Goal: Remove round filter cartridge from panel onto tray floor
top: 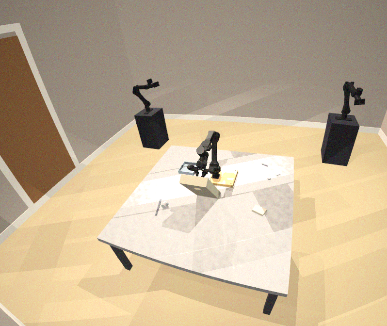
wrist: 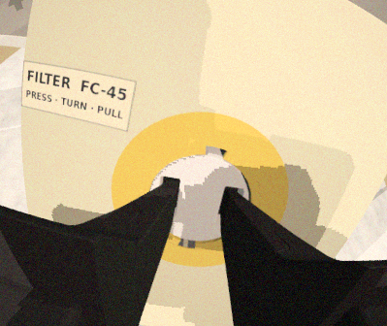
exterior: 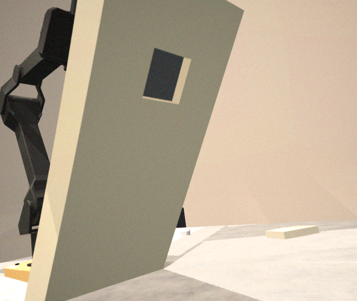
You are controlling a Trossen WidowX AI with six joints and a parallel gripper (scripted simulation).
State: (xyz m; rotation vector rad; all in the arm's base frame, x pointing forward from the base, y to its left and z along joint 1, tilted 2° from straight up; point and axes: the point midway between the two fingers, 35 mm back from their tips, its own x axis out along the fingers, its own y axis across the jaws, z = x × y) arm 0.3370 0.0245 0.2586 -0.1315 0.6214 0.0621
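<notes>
Now: gripper tip 1 cm short of the pale grey filter cartridge and 1 cm above it. From my gripper tip the other things lie so: cream block: 9 cm behind, 41 cm to the left, 26 cm below; blue-grey tray: 42 cm behind, 30 cm to the right, 26 cm below; cream service panel: 4 cm behind, 8 cm below.
</notes>
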